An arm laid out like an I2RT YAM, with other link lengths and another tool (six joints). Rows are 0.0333 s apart.
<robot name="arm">
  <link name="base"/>
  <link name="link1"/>
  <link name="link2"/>
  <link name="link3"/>
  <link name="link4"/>
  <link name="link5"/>
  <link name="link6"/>
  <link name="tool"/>
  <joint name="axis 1" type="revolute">
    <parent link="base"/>
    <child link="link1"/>
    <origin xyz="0 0 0.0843"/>
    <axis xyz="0 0 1"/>
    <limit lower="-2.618" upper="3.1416"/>
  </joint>
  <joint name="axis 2" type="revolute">
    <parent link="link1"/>
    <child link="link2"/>
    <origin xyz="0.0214 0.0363 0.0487"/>
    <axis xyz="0 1 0"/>
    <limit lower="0" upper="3.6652"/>
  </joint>
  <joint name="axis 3" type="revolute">
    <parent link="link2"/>
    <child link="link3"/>
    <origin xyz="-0.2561 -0.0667 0"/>
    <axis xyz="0 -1 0"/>
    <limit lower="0" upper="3.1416"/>
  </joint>
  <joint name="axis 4" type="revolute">
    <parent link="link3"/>
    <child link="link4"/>
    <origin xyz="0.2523 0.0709 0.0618"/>
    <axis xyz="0 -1 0"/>
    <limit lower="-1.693" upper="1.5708"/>
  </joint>
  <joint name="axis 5" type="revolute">
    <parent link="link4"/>
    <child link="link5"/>
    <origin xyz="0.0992 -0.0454 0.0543"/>
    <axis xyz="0 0 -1"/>
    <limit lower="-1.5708" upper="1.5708"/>
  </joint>
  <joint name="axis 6" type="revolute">
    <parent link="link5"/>
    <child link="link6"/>
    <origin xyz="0.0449 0 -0.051"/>
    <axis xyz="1 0 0"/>
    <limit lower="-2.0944" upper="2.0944"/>
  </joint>
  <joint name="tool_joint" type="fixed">
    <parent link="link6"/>
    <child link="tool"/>
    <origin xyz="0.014 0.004 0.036" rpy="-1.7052 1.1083 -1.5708"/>
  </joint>
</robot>
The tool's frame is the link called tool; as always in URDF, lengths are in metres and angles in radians.
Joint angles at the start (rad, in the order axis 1, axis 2, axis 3, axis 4, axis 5, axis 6):
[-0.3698 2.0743 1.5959 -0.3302 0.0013 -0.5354]
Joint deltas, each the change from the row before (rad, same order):
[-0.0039 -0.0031 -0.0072 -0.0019 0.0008 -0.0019]
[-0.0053 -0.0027 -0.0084 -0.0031 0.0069 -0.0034]
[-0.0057 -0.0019 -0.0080 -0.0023 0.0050 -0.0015]
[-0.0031 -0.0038 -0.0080 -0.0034 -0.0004 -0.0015]
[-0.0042 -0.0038 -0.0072 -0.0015 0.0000 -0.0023]
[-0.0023 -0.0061 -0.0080 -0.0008 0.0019 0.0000]
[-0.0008 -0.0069 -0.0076 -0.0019 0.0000 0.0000]
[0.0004 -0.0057 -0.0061 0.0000 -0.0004 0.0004]
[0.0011 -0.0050 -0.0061 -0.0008 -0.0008 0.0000]
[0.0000 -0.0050 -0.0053 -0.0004 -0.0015 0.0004]
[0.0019 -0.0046 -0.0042 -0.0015 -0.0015 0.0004]
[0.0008 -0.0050 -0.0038 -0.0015 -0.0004 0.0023]
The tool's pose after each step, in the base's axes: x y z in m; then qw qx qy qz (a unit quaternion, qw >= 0). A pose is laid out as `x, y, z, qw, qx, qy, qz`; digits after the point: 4 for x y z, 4 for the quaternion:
0.4980, -0.1772, 0.2024, 0.2650, -0.3043, 0.8981, -0.1749
0.4954, -0.1795, 0.2000, 0.2589, -0.3024, 0.9003, -0.1758
0.4928, -0.1820, 0.1975, 0.2537, -0.2998, 0.9027, -0.1760
0.4905, -0.1827, 0.1959, 0.2506, -0.2994, 0.9040, -0.1741
0.4883, -0.1841, 0.1948, 0.2481, -0.2986, 0.9051, -0.1734
0.4862, -0.1846, 0.1947, 0.2464, -0.2973, 0.9060, -0.1736
0.4843, -0.1843, 0.1950, 0.2454, -0.2970, 0.9065, -0.1728
0.4831, -0.1836, 0.1955, 0.2454, -0.2971, 0.9065, -0.1725
0.4820, -0.1825, 0.1956, 0.2451, -0.2978, 0.9066, -0.1715
0.4809, -0.1819, 0.1960, 0.2453, -0.2980, 0.9066, -0.1707
0.4802, -0.1805, 0.1965, 0.2456, -0.2990, 0.9064, -0.1695
0.4794, -0.1797, 0.1974, 0.2460, -0.2984, 0.9066, -0.1688

